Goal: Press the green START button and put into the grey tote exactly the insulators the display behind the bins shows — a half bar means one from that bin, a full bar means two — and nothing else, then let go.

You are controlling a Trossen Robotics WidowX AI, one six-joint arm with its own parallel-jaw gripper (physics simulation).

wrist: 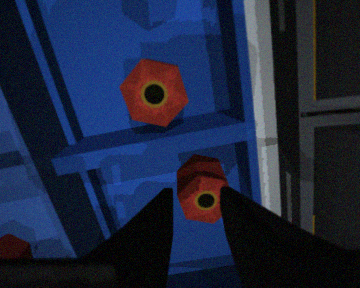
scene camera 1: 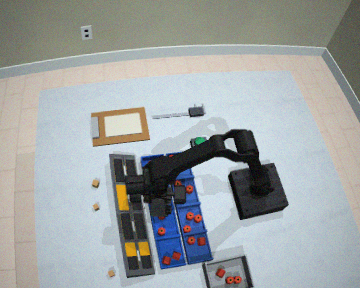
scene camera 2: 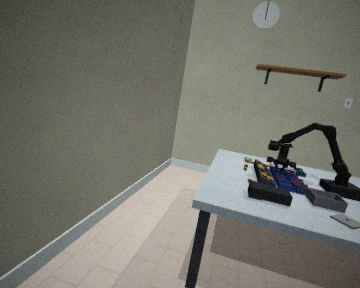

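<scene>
My gripper (scene camera 1: 167, 201) (scene camera 2: 282, 166) (wrist: 196, 196) is open slightly and empty, pointing down over the blue bins (scene camera 1: 166, 245) (wrist: 90, 65). In the wrist view an orange-red insulator (wrist: 202, 210) shows between the fingertips, below them; contact cannot be told. Another insulator (wrist: 154, 107) lies beyond the divider. The grey tote (scene camera 1: 248, 272) (scene camera 2: 327, 201), cut off in scene view 1, holds one tilted insulator (scene camera 1: 220, 272) and two upright ones (scene camera 1: 230, 280) (scene camera 1: 237, 279). The display (scene camera 1: 114, 162) shows a full yellow bar in the second row's left cell and two half bars in the bottom row; the arm hides part. The green button (scene camera 1: 199, 141) is beside the bins.
Small tan cubes (scene camera 1: 95, 183) (scene camera 1: 96, 206) (scene camera 1: 111, 273) lie left of the display. A clipboard (scene camera 1: 122, 125) and a caliper (scene camera 1: 196, 111) lie beyond the bins. A black box (scene camera 2: 270, 194) and a flat grey plate (scene camera 2: 345, 220) lie near the table's front edge.
</scene>
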